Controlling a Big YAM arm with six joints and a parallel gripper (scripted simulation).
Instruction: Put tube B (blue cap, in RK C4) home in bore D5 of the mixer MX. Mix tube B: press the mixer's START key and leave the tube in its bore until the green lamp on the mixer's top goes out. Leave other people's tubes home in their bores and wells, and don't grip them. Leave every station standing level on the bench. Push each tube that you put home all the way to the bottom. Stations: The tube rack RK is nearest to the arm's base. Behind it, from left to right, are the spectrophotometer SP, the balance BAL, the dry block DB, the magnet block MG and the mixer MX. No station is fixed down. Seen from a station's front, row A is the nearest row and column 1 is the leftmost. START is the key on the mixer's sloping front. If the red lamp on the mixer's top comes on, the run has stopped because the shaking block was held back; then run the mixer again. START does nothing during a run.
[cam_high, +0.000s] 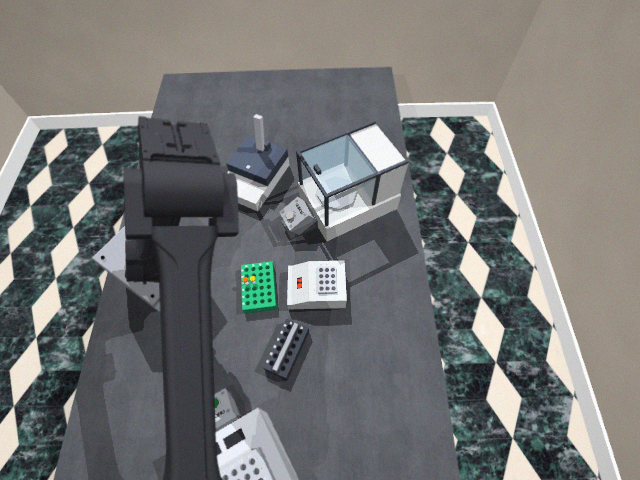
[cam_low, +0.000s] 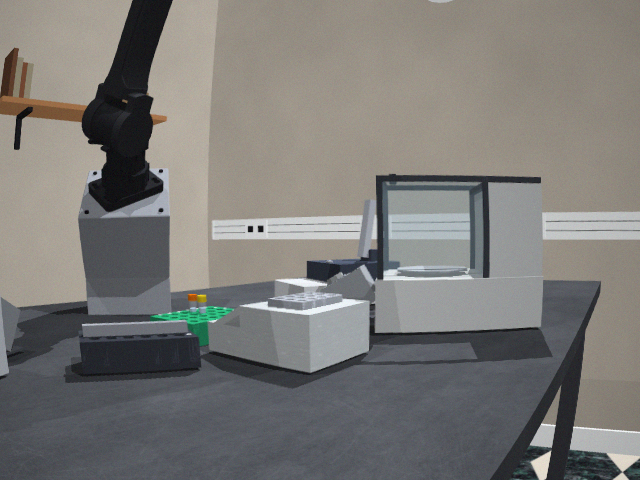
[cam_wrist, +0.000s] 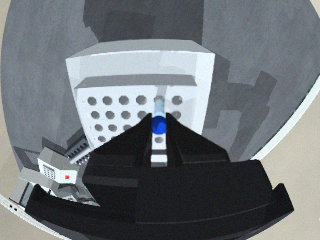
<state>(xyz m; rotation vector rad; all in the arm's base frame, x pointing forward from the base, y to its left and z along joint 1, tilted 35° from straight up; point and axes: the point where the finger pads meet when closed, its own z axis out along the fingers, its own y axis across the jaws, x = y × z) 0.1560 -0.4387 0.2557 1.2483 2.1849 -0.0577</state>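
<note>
Now: the tube B 20 mm below my hand. From my hand the other things lie so: green rack RK (40 mm ahead, 480 mm to the left, 190 mm below); then dark magnet block (100 mm ahead, 310 mm to the left, 190 mm below); then green start key (60 mm behind, 190 mm to the left, 140 mm below).
</note>
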